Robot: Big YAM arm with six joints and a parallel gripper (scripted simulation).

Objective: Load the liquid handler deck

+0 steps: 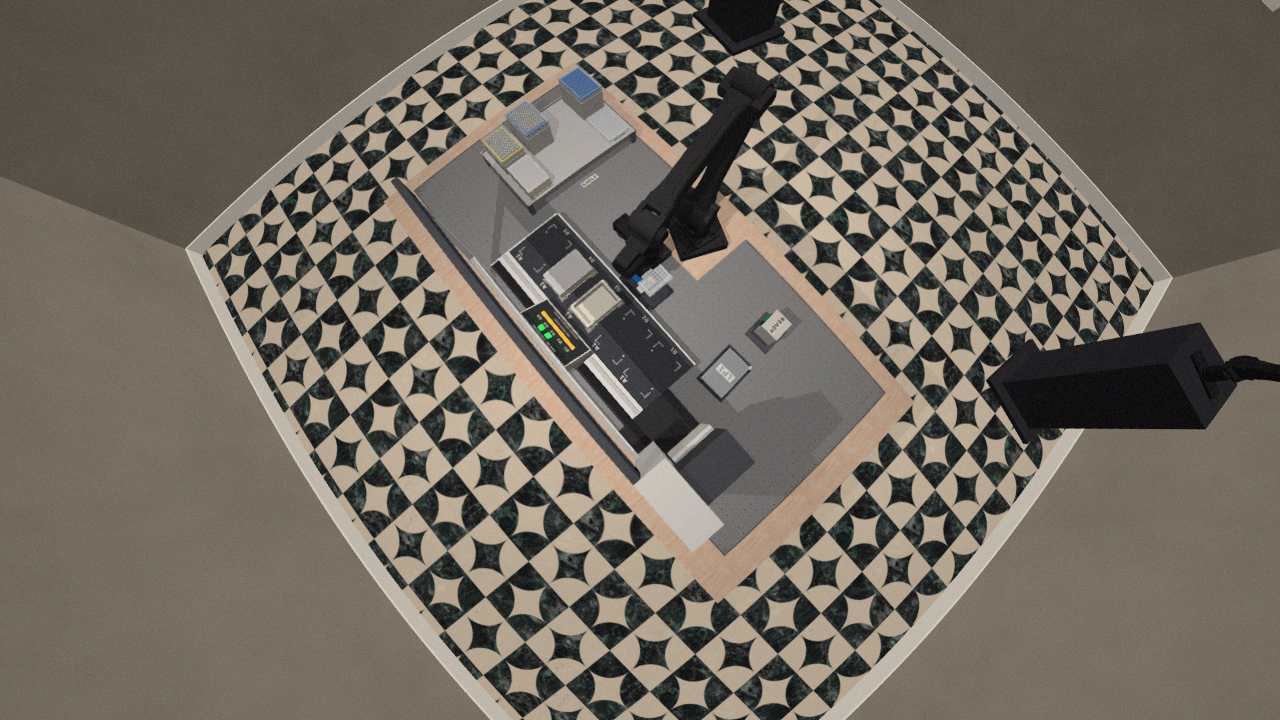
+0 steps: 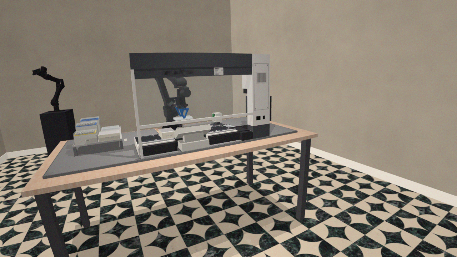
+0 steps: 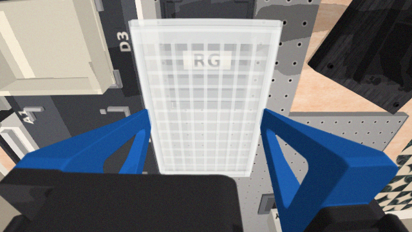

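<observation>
The regrip nest RG is 140 mm below my hand. From my hand the other things lie so: clear plate lid 360 mm to the left, 130 mm below, 50 mm behind; READY key 300 mm to the left, 230 mm behind, 60 mm below; cream one-well reservoir 170 mm ahead, 80 mm below, 10 mm to the right.
</observation>
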